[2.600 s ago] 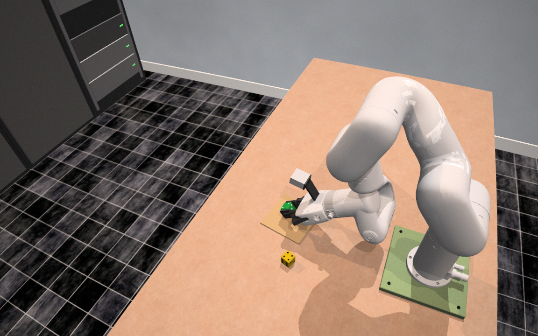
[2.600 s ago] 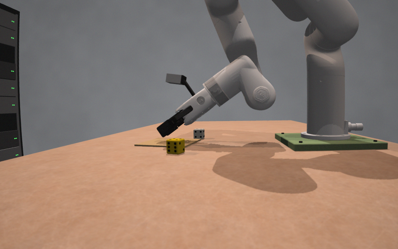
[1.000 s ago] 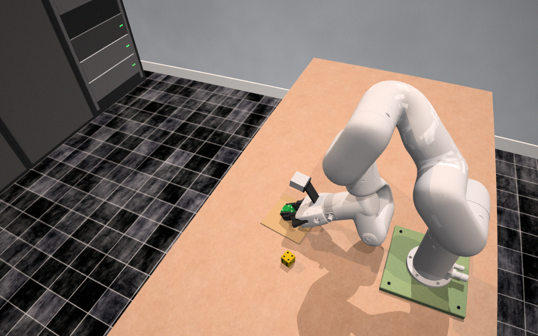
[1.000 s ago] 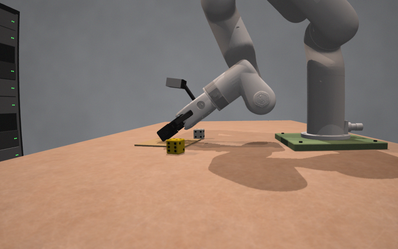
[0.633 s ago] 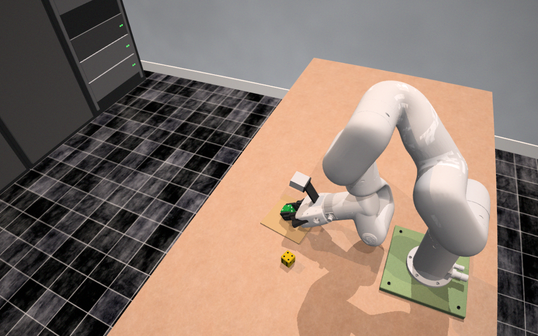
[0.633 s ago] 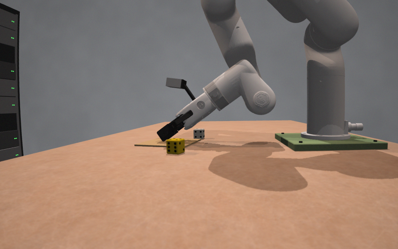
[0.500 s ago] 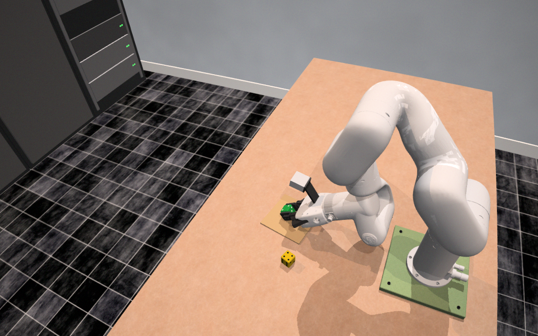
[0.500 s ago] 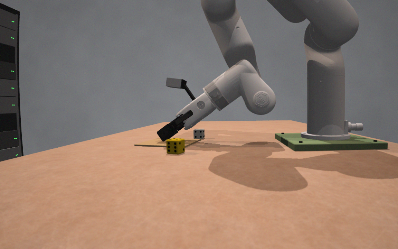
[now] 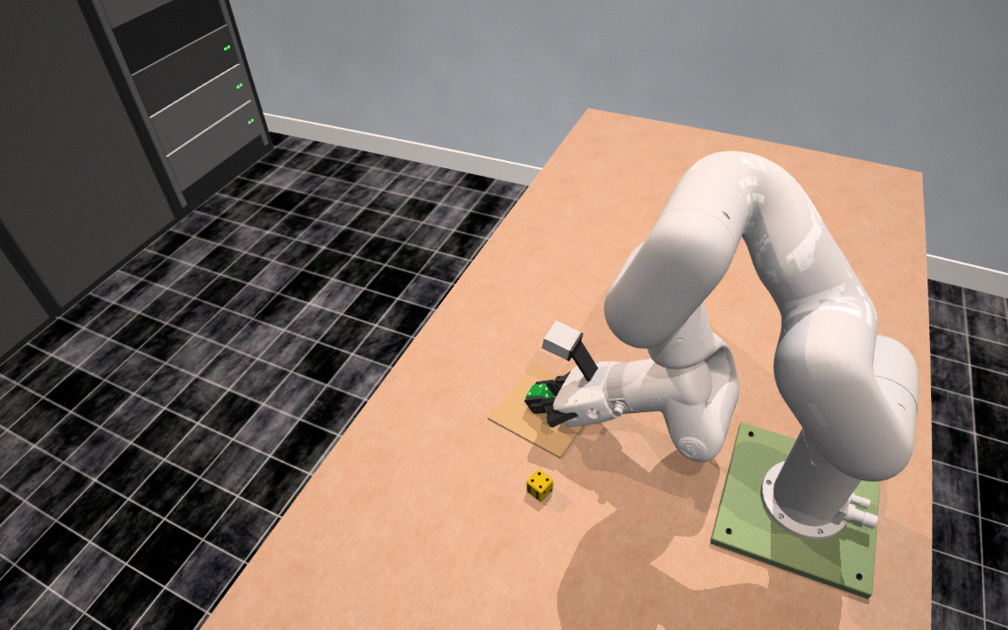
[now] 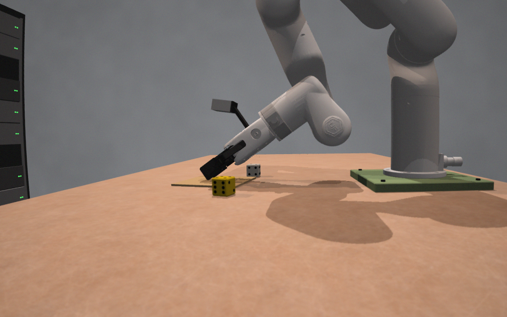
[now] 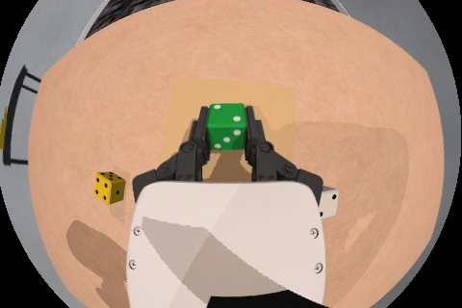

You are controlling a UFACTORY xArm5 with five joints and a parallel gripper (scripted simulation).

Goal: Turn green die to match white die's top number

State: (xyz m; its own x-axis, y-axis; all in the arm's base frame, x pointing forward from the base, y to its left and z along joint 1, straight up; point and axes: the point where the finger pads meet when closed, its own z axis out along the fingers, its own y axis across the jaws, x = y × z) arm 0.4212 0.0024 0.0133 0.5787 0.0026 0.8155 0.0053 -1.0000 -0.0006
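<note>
Right now the green die is 1 cm ahead of my hand. Round my hand: tan mat 3 cm below; then white die 10 cm to the right, 7 cm behind, 2 cm below; then yellow die 14 cm to the left, 6 cm behind, 2 cm below.
</note>
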